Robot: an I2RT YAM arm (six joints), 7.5 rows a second.
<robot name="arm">
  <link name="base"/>
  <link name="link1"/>
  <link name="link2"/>
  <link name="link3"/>
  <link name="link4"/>
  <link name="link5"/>
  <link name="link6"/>
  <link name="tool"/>
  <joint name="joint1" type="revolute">
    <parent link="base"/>
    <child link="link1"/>
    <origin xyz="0 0 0.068" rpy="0 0 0"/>
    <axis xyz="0 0 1"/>
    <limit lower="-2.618" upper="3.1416"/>
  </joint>
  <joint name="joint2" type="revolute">
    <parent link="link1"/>
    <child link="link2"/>
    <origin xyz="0.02 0.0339 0.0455" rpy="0 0 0"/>
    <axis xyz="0 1 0"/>
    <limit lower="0" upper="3.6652"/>
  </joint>
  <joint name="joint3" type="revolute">
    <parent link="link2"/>
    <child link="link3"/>
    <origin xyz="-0.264 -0.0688 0" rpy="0 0 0"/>
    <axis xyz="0 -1 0"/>
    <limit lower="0" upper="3.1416"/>
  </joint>
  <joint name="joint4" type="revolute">
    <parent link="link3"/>
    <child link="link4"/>
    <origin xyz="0.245 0.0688 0.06" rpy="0 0 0"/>
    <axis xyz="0 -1 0"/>
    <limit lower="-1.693" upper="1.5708"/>
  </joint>
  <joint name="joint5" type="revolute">
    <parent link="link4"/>
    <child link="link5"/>
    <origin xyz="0.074 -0.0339 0.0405" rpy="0 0 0"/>
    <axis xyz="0 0 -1"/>
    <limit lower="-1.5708" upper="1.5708"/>
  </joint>
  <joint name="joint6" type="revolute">
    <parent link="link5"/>
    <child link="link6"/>
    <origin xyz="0.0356 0 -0.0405" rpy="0 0 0"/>
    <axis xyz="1 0 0"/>
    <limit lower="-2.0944" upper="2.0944"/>
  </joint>
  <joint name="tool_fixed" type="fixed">
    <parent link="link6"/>
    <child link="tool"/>
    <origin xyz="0 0 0" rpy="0 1.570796 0"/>
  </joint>
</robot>
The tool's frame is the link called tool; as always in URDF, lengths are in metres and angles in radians.
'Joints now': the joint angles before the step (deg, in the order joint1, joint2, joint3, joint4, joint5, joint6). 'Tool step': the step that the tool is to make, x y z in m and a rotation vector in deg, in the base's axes. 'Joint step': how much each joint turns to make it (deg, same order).
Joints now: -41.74 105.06 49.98 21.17 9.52 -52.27
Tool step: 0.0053 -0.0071 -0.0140 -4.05 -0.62 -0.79
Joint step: -0.08 4.23 -0.15 7.89 1.98 -1.86
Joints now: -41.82 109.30 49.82 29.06 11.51 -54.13
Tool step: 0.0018 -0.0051 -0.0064 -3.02 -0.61 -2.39
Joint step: -0.13 2.38 0.03 4.93 2.87 -0.52
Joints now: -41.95 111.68 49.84 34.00 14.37 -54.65
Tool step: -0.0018 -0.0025 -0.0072 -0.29 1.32 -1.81
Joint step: -0.29 1.33 0.01 0.60 1.86 -0.26
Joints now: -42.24 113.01 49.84 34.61 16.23 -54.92
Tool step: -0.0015 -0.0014 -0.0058 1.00 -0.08 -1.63
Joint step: -0.23 0.92 0.05 -0.15 0.84 1.43
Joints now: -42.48 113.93 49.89 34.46 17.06 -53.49
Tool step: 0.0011 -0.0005 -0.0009 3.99 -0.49 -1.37
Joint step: 0.01 -0.16 1.35 -4.91 -0.52 3.67
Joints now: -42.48 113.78 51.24 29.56 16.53 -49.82
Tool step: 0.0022 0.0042 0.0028 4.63 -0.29 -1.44
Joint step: 0.65 -1.12 1.30 -6.53 -0.37 4.35
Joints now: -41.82 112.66 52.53 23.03 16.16 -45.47
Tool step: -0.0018 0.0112 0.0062 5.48 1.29 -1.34
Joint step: 1.07 -2.76 0.42 -8.93 -0.25 4.22
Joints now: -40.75 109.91 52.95 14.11 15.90 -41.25
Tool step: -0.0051 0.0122 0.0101 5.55 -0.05 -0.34
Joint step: 0.72 -3.65 -0.25 -7.95 -2.27 3.88
